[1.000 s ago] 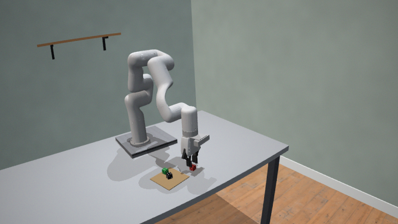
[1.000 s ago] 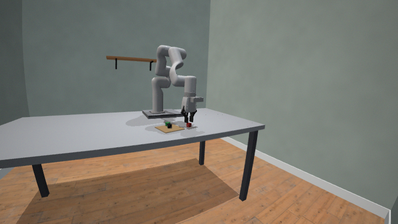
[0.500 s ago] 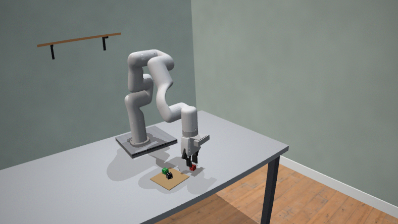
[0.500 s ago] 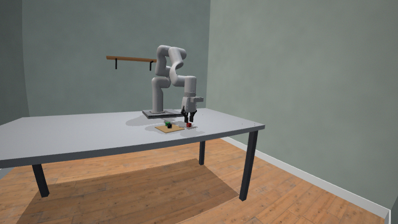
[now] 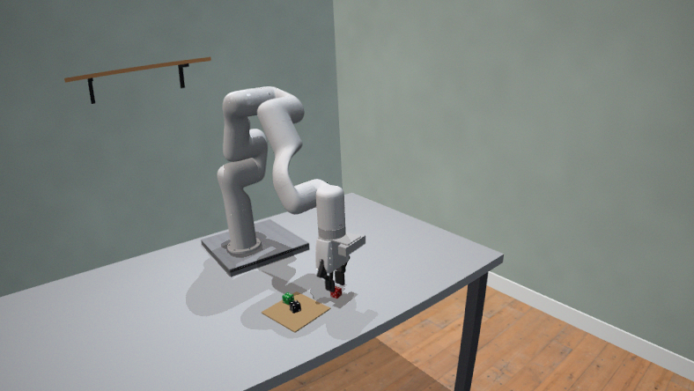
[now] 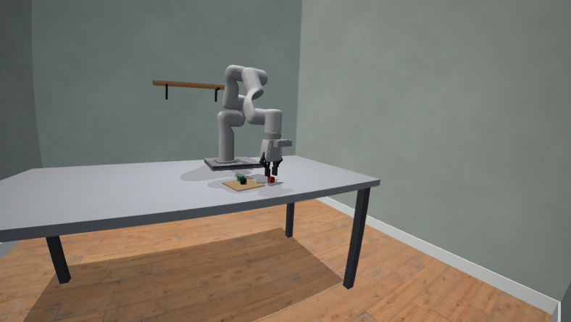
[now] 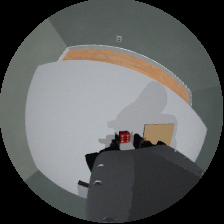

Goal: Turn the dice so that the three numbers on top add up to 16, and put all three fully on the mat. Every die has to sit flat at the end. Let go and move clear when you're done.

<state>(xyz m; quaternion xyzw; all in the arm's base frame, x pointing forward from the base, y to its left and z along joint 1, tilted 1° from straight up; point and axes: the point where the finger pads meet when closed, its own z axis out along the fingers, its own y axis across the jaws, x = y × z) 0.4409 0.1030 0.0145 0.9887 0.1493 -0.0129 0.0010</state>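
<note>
The red die lies 40 mm below my hand. From my hand the other things lie so: black die 130 mm to the right, 30 mm below; then tan mat 130 mm to the right, 50 mm below; then green die 50 mm behind, 130 mm to the right, 30 mm below.
</note>
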